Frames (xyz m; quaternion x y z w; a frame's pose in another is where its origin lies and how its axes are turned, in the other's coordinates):
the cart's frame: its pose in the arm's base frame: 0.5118 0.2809 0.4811 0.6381 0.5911 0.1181 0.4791
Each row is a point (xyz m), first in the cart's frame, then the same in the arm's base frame.
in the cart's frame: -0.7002 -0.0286 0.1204
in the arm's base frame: 0.3884 -0.3878 0.6889
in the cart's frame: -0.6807 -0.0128 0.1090
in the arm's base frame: 0.3957 -0.3630 0.6985
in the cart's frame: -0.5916 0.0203 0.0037
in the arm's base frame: 0.3658 -0.2308 0.7403
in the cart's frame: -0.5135 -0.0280 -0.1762
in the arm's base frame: 0.2271 -0.0858 0.7639
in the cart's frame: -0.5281 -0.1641 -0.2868
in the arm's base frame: 0.0566 -0.0678 0.7245
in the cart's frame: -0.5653 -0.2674 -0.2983
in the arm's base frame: -0.0281 -0.1109 0.6683
